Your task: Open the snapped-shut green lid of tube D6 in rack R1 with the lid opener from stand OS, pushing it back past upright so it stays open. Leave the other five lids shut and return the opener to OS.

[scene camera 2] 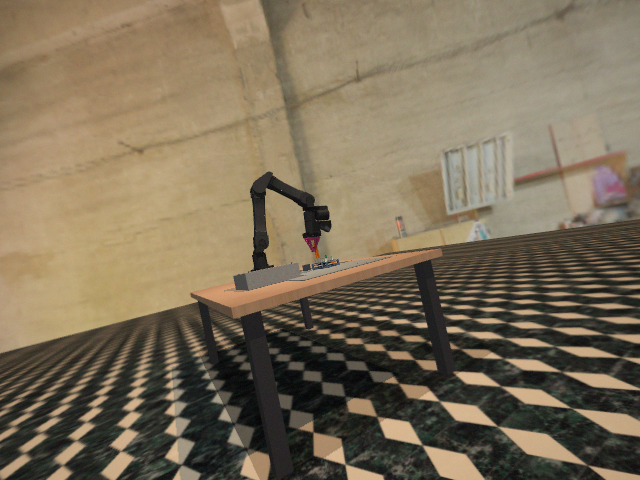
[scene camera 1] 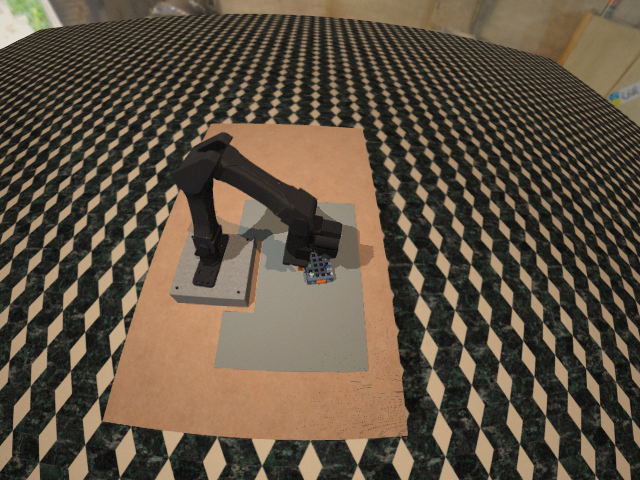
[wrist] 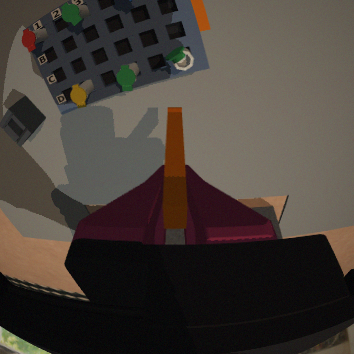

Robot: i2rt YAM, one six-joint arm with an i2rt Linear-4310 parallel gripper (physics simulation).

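Frame: origin at the arm's base, x ahead, y left, z up, level; centimetres.
Where they show: gripper, fingertip midpoint: (scene camera 2: 313,251) (scene camera 1: 295,263) (wrist: 174,173); arm's base at its link origin: (scene camera 2: 261,269) (scene camera 1: 211,259).
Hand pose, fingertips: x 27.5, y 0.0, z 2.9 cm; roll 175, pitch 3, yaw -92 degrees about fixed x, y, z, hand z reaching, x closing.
Things, the pixels of their top centre, and the offset from my fingertips. "*": a spot on its surface instead. Level surfaces: height alone.
- blue rack R1 at its top centre: (wrist: 92,45) (scene camera 1: 318,258) (scene camera 2: 323,255) dy +4.5, dx +7.1, dz -2.8 cm
- green lid at its top centre: (wrist: 174,56) dy -0.1, dx +6.0, dz -2.8 cm
- tube's white mouth at a spot on its surface: (wrist: 185,63) * dy -0.7, dx +5.0, dz -5.2 cm
- orange lid opener at its top centre: (wrist: 169,215) (scene camera 2: 315,242) dy -0.1, dx +1.7, dz +4.4 cm
- grey mat at its surface level: dz -9.3 cm
The blue rack R1 (wrist: 105,42) (scene camera 1: 319,272) (scene camera 2: 321,263) lies on the grey mat. In the wrist view the green lid (wrist: 175,54) of tube D6 is tipped back, and the tube's white mouth (wrist: 185,63) shows open. Other lids sit shut: a red one (wrist: 29,39), two green ones (wrist: 71,13) (wrist: 126,77) and a yellow one (wrist: 79,95). My gripper (wrist: 174,173) (scene camera 2: 311,244) is shut on the orange lid opener (wrist: 174,140) (scene camera 2: 317,253), above the mat beside the rack's D row. The dark stand OS (wrist: 19,117) stands empty to the left of the rack.
The arm's grey base block (scene camera 1: 223,283) (scene camera 2: 266,277) stands at the left of the grey mat (scene camera 1: 294,333). The wooden table (scene camera 1: 166,381) (scene camera 2: 280,295) ends not far beyond the mat on every side.
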